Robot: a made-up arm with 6 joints. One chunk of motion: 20 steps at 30 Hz.
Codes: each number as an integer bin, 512 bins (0 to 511) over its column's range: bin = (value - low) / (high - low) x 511, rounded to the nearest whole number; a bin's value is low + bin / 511 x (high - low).
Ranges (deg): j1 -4.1..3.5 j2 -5.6..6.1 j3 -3..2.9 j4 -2.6..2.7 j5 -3.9..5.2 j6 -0.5..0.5
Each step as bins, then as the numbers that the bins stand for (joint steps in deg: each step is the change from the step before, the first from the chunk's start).
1 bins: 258 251 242 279 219 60
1 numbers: -0.263 0.147 -0.206 0.294 0.000 -0.383
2 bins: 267 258 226 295 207 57
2 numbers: -0.129 0.307 -0.391 0.460 -0.214 -0.388
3 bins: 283 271 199 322 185 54
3 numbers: 0.109 0.605 -0.702 0.740 -0.605 -0.394
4 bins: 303 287 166 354 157 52
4 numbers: 0.406 0.971 -1.083 1.072 -1.104 -0.398
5 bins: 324 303 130 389 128 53
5 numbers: 0.719 1.338 -1.499 1.435 -1.621 -0.396
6 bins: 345 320 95 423 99 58
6 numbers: 1.031 1.727 -1.903 1.787 -2.137 -0.386
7 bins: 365 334 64 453 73 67
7 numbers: 1.329 2.047 -2.261 2.098 -2.600 -0.369
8 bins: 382 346 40 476 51 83
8 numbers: 1.581 2.322 -2.538 2.337 -2.992 -0.338
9 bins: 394 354 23 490 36 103
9 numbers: 1.760 2.505 -2.734 2.482 -3.259 -0.298
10 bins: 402 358 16 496 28 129
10 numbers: 1.879 2.597 -2.815 2.544 -3.401 -0.248
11 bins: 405 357 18 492 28 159
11 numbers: 1.923 2.574 -2.792 2.503 -3.401 -0.189
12 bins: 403 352 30 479 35 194
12 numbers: 1.894 2.459 -2.654 2.368 -3.277 -0.120
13 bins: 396 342 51 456 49 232
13 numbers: 1.790 2.231 -2.411 2.130 -3.027 -0.046
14 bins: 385 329 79 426 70 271
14 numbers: 1.626 1.933 -2.088 1.818 -2.653 0.030
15 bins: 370 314 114 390 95 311
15 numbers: 1.403 1.589 -1.684 1.445 -2.208 0.109
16 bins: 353 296 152 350 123 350
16 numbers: 1.150 1.177 -1.245 1.030 -1.710 0.185
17 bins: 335 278 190 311 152 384
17 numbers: 0.882 0.765 -0.806 0.626 -1.193 0.251
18 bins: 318 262 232 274 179 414
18 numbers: 0.630 0.399 -0.321 0.242 -0.712 0.310
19 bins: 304 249 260 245 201 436
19 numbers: 0.421 0.101 0.002 -0.059 -0.321 0.353
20 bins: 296 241 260 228 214 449
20 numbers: 0.302 -0.082 0.002 -0.235 -0.089 0.379
